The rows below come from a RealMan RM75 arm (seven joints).
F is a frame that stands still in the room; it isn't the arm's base.
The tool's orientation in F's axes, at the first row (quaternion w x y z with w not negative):
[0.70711, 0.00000, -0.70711, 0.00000]
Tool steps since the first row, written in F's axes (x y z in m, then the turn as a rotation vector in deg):
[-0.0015, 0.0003, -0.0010, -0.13, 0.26, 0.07]
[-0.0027, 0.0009, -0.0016, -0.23, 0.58, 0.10]
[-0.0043, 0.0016, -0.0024, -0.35, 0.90, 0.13]
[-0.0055, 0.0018, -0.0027, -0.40, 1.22, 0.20]
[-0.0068, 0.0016, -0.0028, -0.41, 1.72, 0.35]
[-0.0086, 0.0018, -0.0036, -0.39, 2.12, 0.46]
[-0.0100, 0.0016, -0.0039, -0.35, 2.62, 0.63]
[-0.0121, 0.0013, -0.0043, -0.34, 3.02, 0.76]
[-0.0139, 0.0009, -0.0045, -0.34, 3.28, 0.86]
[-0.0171, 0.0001, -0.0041, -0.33, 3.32, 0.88]
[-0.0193, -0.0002, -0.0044, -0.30, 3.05, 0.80]
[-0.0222, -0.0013, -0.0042, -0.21, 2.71, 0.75]
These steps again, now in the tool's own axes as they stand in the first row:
[-0.0010, 0.0003, 0.0015, 0.07, 0.26, 0.13]
[-0.0016, 0.0009, 0.0027, 0.10, 0.58, 0.23]
[-0.0024, 0.0016, 0.0043, 0.13, 0.90, 0.35]
[-0.0027, 0.0018, 0.0055, 0.20, 1.22, 0.40]
[-0.0028, 0.0016, 0.0068, 0.35, 1.72, 0.41]
[-0.0036, 0.0018, 0.0086, 0.46, 2.12, 0.39]
[-0.0039, 0.0016, 0.0100, 0.63, 2.62, 0.35]
[-0.0043, 0.0013, 0.0121, 0.76, 3.02, 0.34]
[-0.0045, 0.0009, 0.0139, 0.86, 3.28, 0.34]
[-0.0041, 0.0001, 0.0171, 0.88, 3.32, 0.33]
[-0.0044, -0.0002, 0.0193, 0.80, 3.05, 0.30]
[-0.0042, -0.0013, 0.0222, 0.75, 2.71, 0.21]

